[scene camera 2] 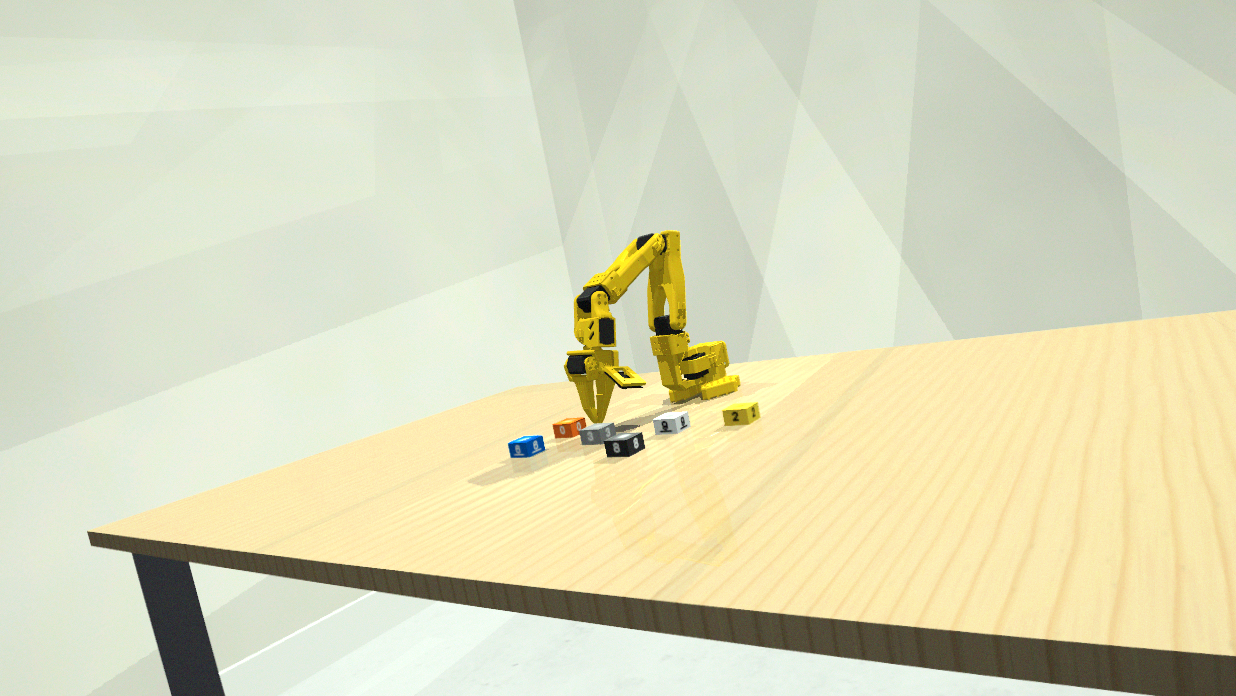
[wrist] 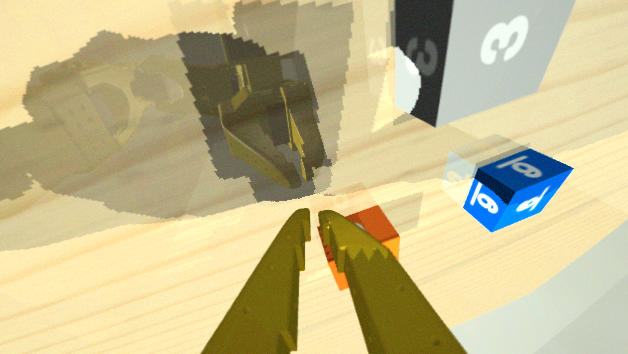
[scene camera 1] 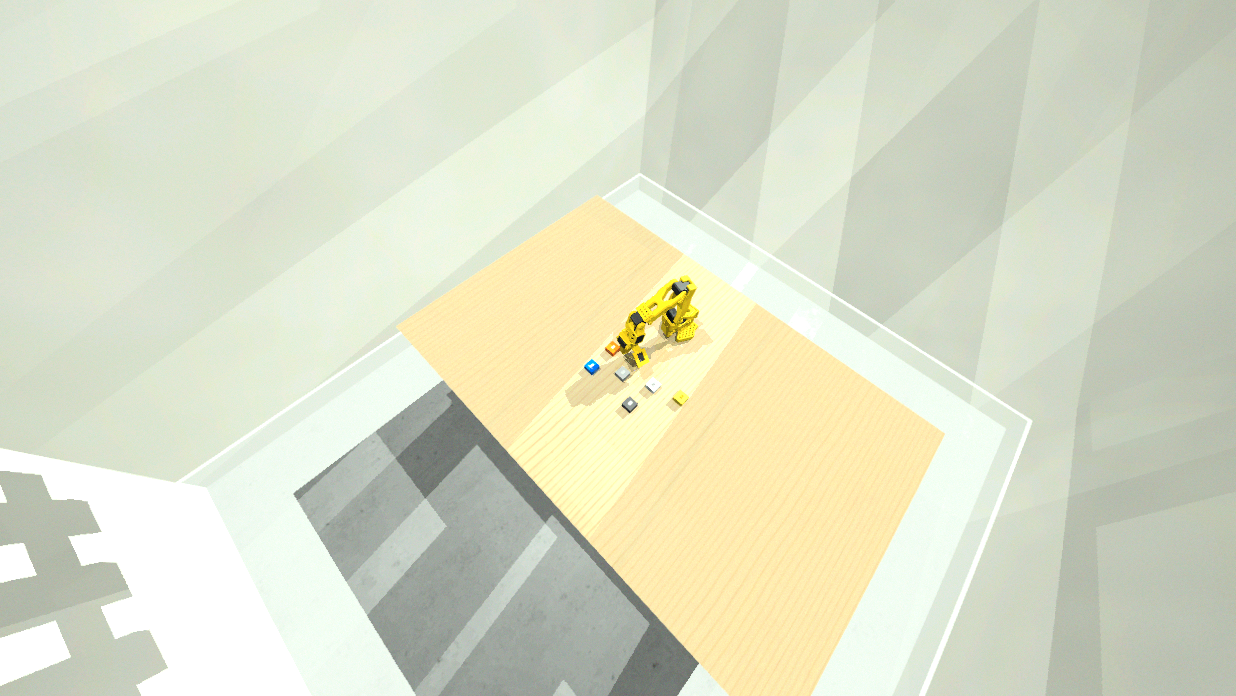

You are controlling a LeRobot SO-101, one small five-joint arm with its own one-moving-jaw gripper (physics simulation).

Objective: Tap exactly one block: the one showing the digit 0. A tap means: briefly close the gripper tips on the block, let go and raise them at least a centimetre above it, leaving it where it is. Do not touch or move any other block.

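The orange block with the digit 0 [scene camera 1: 612, 347] [scene camera 2: 569, 427] [wrist: 381, 223] sits on the wooden table [scene camera 1: 778, 484] [scene camera 2: 864, 518], its digit readable in the second scene view. My gripper [scene camera 2: 598, 419] [wrist: 314, 212] is shut with nothing between its jaws, the tips drawn nearly together. In the wrist view the right jaw covers part of the orange block, which lies beyond and to the right of the tips. In the second scene view the tips are low, to the right of the orange block and behind the top of the grey block. Their exact height is unclear.
The grey block 3 [scene camera 1: 622, 373] [scene camera 2: 597, 434] [wrist: 500, 55] and the blue block [scene camera 1: 591, 366] [scene camera 2: 525, 446] [wrist: 517, 192] are close by. The black block 8 [scene camera 1: 629, 403] [scene camera 2: 624, 445], white block [scene camera 1: 653, 385] [scene camera 2: 672, 422] and yellow block 2 [scene camera 1: 680, 397] [scene camera 2: 741, 414] stand farther off.
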